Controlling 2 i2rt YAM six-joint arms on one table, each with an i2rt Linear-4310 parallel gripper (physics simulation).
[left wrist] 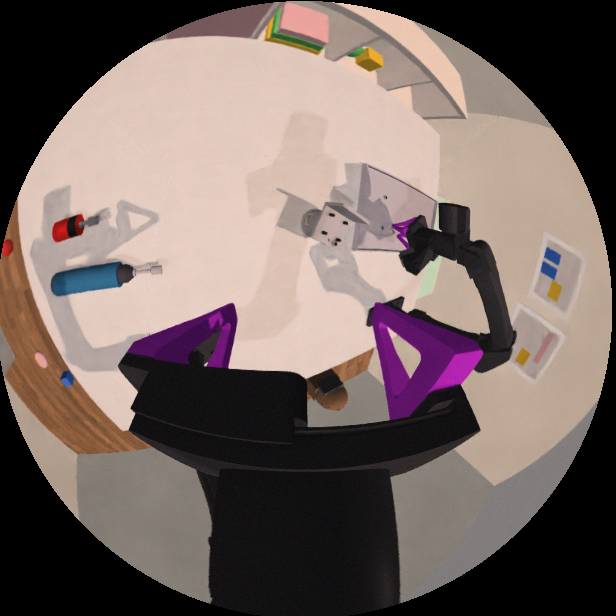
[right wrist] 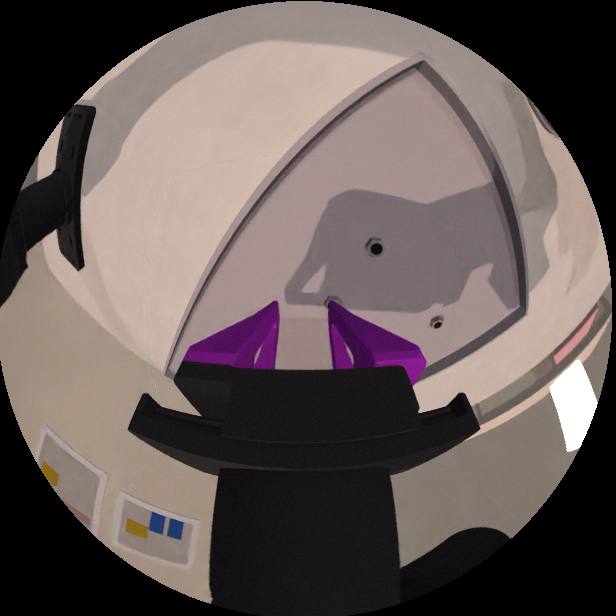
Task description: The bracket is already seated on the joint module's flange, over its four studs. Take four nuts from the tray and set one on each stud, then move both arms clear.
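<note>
The grey tray (right wrist: 390, 229) fills the right wrist view and holds three small nuts: one in the middle (right wrist: 375, 248), one at the lower right (right wrist: 437, 322), and one (right wrist: 330, 300) just ahead of my right fingertips. My right gripper (right wrist: 303, 307) hangs low over the tray's near part with a narrow gap between its purple fingers and nothing in it. In the left wrist view, the tray (left wrist: 390, 212) lies beside the grey bracket (left wrist: 339, 225) on the joint module (left wrist: 312, 219), and the right gripper (left wrist: 403, 229) points down into the tray. My left gripper (left wrist: 303, 313) is wide open and empty, high above the table.
A red tool (left wrist: 68, 226) and a blue tool (left wrist: 91, 277) lie at the table's left. A shelf with a pink and green stack (left wrist: 298, 25) and a yellow block (left wrist: 368, 58) stands at the back. The right arm (left wrist: 488, 287) rises at the table's right edge.
</note>
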